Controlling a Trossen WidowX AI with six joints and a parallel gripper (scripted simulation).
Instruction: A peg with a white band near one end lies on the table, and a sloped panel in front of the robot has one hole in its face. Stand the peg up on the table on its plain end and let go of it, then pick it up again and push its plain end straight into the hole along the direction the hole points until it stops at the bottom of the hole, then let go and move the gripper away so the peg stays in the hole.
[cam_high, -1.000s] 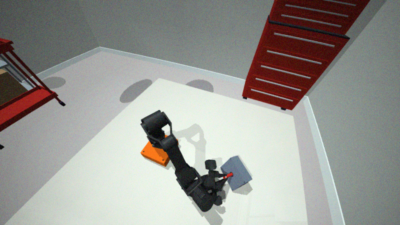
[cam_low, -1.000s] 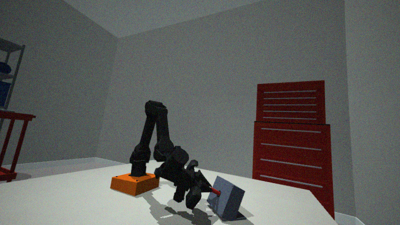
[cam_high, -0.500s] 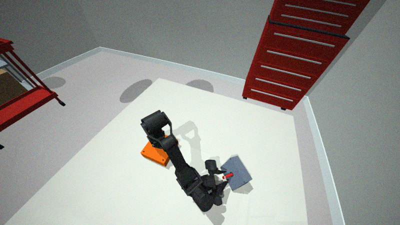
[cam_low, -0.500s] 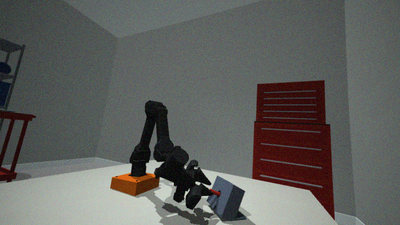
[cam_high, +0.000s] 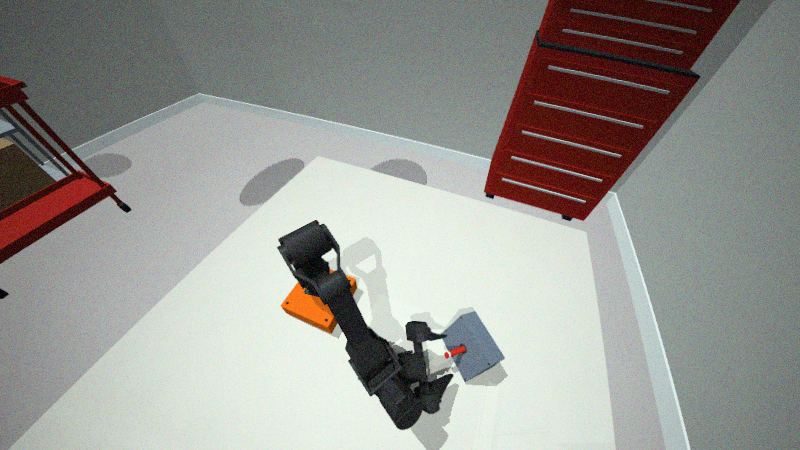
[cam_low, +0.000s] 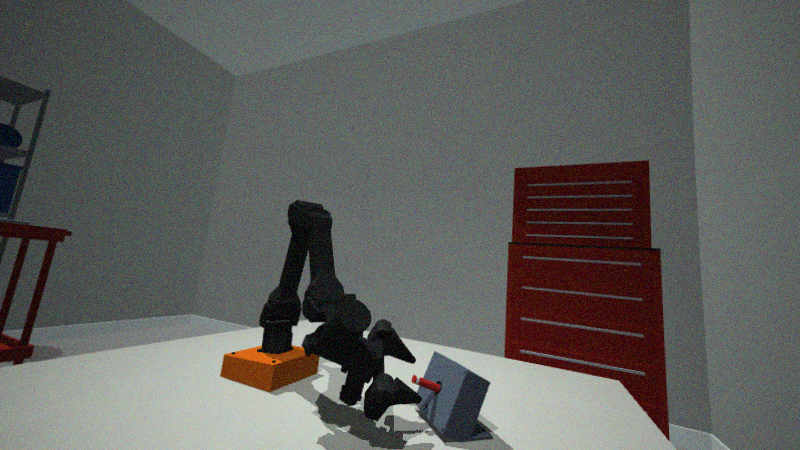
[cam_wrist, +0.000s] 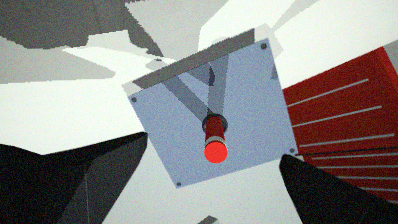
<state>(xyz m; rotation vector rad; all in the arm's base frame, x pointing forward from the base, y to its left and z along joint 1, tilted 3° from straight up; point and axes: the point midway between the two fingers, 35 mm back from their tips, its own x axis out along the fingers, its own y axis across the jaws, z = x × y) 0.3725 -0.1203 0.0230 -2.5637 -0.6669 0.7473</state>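
Right now my gripper tip is 10 mm to the right of the red peg, 10 mm short of it and 10 mm above it. Also, from my gripper tip: grey sloped panel (60 mm ahead, 40 mm to the left, 30 mm below).
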